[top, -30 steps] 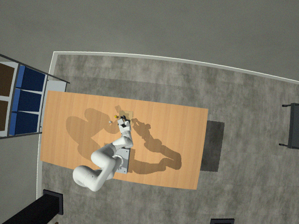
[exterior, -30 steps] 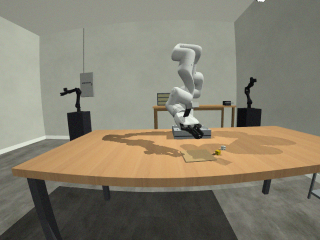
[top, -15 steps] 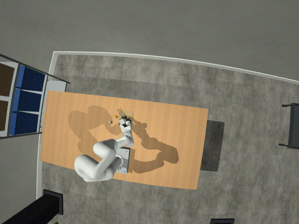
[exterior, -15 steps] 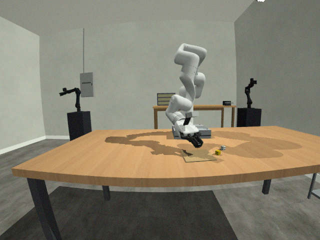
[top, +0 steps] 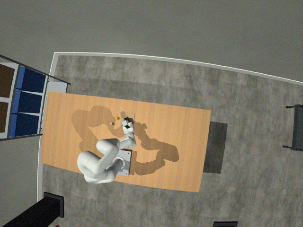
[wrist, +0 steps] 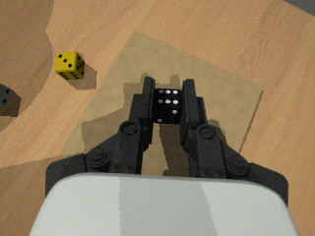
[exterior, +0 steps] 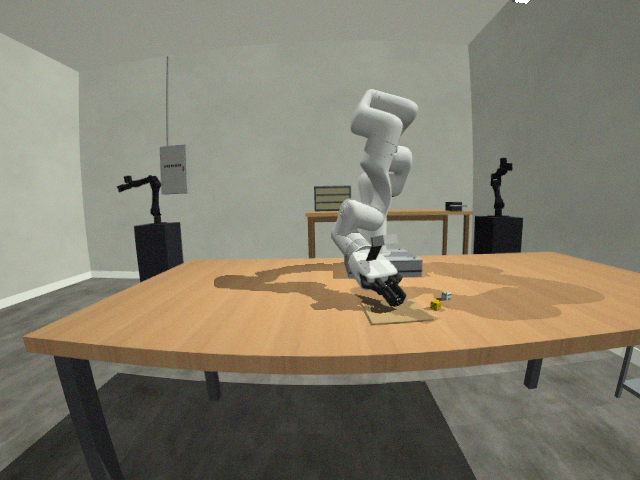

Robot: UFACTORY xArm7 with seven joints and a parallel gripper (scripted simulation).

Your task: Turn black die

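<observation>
The black die is 10 mm below my hand and 10 mm ahead of it. The rest, counted from my hand: yellow die 110 mm to the left, 30 mm below; white die 160 mm to the left, 60 mm behind, 30 mm below; tan mat 40 mm below.
</observation>
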